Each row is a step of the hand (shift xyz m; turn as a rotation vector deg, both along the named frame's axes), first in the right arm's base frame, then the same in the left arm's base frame.
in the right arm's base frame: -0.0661 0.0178 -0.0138 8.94 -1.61 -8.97
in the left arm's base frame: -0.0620 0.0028 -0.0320 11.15 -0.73 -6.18
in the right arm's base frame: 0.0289 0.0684 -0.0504 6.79 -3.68 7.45
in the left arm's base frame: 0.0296 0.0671 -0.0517 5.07 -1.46 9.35
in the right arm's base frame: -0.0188 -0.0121 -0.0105 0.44 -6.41 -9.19
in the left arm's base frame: -0.0131 -0.0166 -0.0128 3.93 -7.12 -7.72
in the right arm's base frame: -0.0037 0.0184 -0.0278 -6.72 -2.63 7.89
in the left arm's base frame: 0.0009 0.0143 -0.0303 -8.05 -3.07 6.33
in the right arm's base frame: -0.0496 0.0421 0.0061 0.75 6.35 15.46
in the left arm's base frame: -0.0557 0.0318 -0.0126 -4.46 7.95 14.03
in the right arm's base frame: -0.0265 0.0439 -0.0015 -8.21 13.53 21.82
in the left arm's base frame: -0.0320 0.0373 -0.0146 -15.85 13.83 16.85
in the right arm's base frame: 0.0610 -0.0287 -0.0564 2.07 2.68 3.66
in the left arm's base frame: 0.0777 -0.0217 -0.0349 0.55 3.41 3.60
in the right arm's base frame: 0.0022 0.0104 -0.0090 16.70 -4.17 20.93
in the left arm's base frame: 0.0028 0.0096 -0.0097 10.97 1.45 24.74
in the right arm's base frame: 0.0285 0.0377 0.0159 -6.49 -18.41 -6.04
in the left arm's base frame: 0.0166 0.0441 0.0164 -1.51 -19.86 -4.56
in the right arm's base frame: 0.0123 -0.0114 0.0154 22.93 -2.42 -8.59
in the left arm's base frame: 0.0095 -0.0071 0.0195 24.46 1.30 -2.30
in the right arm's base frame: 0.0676 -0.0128 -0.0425 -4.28 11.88 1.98
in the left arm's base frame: 0.0776 -0.0035 -0.0224 -6.55 10.93 -0.95
